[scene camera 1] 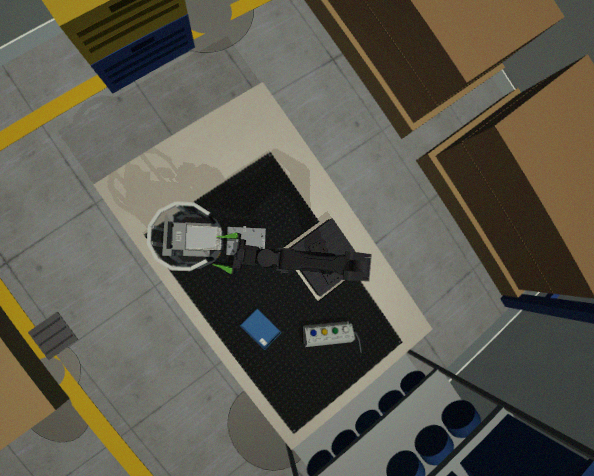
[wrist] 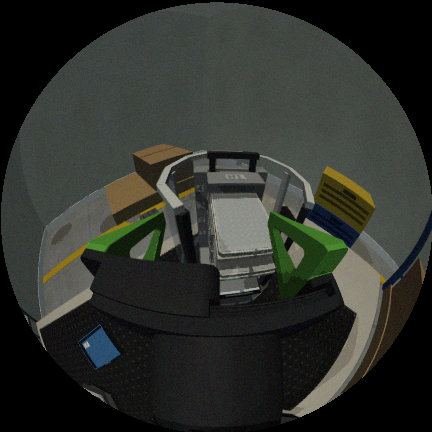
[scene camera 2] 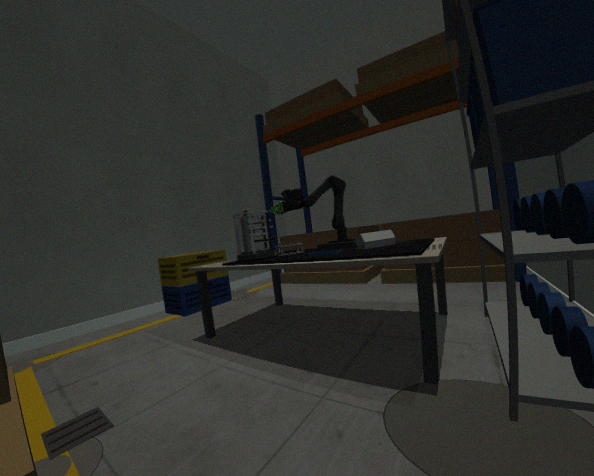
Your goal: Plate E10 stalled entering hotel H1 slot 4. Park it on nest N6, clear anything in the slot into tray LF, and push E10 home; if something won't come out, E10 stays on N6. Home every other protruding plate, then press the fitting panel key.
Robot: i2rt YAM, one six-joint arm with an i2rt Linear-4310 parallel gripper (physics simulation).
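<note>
Visible here: a blue square pad (wrist: 100, 350), together with a grey button box (scene camera 1: 341, 332).
</note>
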